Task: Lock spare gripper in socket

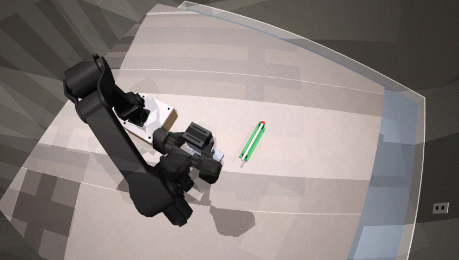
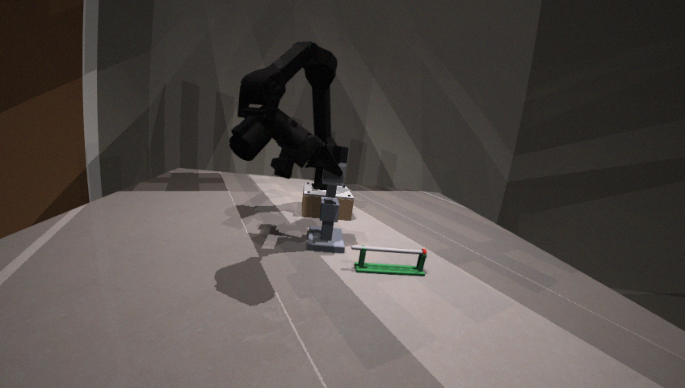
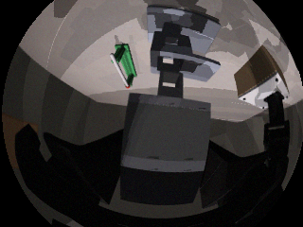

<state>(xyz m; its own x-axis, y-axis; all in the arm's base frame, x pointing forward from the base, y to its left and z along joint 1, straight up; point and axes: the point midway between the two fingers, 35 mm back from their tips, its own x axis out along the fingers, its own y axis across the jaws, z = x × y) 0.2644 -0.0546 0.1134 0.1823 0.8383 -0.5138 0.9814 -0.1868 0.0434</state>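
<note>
Now: gripper tip 130 mm short of the green cradle, 90 mm to the right of it and 140 mm above it. Also, from my gripper tip: grey mount (10 mm behind, 10 mm to the right, 120 mm below); then spare gripper (10 mm to the right).
</note>
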